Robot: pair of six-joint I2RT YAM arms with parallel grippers.
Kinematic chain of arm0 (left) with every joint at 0, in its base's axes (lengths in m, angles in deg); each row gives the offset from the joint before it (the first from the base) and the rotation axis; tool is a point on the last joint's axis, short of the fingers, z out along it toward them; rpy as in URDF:
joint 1: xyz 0 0 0.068 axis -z
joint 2: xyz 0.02 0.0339 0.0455 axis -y
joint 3: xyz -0.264 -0.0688 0 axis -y
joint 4: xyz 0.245 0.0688 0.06 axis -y
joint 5: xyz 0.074 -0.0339 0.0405 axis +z
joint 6: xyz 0.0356 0 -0.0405 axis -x
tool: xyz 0 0 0 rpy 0 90 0
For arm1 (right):
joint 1: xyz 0 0 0.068 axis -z
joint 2: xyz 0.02 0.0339 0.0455 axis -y
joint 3: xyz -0.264 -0.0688 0 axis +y
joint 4: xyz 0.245 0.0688 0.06 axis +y
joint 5: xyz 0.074 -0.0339 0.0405 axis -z
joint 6: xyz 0.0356 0 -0.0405 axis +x
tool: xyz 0 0 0 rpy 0 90 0
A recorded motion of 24 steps. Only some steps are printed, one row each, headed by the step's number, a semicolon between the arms.
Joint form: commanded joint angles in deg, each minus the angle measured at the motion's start. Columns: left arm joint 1, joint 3, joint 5, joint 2, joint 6, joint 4; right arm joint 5, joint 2, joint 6, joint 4, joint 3, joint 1.
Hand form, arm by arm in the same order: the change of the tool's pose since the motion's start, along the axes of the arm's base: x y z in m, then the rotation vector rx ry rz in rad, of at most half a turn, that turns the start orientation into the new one. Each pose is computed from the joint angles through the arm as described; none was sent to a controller.
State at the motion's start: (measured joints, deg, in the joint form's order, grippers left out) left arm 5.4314 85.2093 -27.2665 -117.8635 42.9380 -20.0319; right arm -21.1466 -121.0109 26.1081 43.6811 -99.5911 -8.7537
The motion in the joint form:
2: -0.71 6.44 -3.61 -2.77 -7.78 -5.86; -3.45 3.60 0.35 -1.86 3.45 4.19
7: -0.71 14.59 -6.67 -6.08 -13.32 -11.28; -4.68 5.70 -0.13 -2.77 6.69 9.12
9: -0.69 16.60 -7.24 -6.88 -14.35 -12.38; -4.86 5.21 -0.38 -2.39 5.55 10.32
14: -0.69 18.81 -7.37 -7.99 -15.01 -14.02; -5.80 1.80 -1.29 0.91 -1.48 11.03
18: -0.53 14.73 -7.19 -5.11 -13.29 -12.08; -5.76 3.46 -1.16 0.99 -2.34 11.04
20: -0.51 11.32 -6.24 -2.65 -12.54 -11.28; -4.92 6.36 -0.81 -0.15 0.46 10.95
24: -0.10 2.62 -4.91 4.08 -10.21 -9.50; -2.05 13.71 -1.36 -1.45 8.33 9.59
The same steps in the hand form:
2: 0.0125 0.0025 0.0077 0.0168 -0.0294 -0.1205; -0.0067 -0.0316 0.0111 0.0600 -0.0259 -0.0519
7: 0.0285 -0.0004 0.0206 0.0173 -0.0721 -0.2176; -0.0140 -0.0686 0.0106 0.0748 -0.0266 -0.1217
9: 0.0324 -0.0012 0.0240 0.0172 -0.0843 -0.2358; -0.0109 -0.0776 0.0127 0.0760 -0.0337 -0.1375
14: 0.0364 -0.0016 0.0253 0.0202 -0.0814 -0.2450; 0.0051 -0.0831 0.0218 0.0846 -0.0458 -0.1294
18: 0.0257 -0.0019 0.0283 0.0094 -0.0775 -0.2253; 0.0030 -0.0831 0.0386 0.0860 -0.0875 -0.1299
20: 0.0154 -0.0007 0.0297 0.0173 -0.0672 -0.2076; -0.0069 -0.0825 0.0459 0.0761 -0.1071 -0.1392
24: -0.0141 -0.0006 0.0348 0.0178 -0.0415 -0.1737; -0.0371 -0.0733 0.0558 0.0299 -0.1265 -0.1308

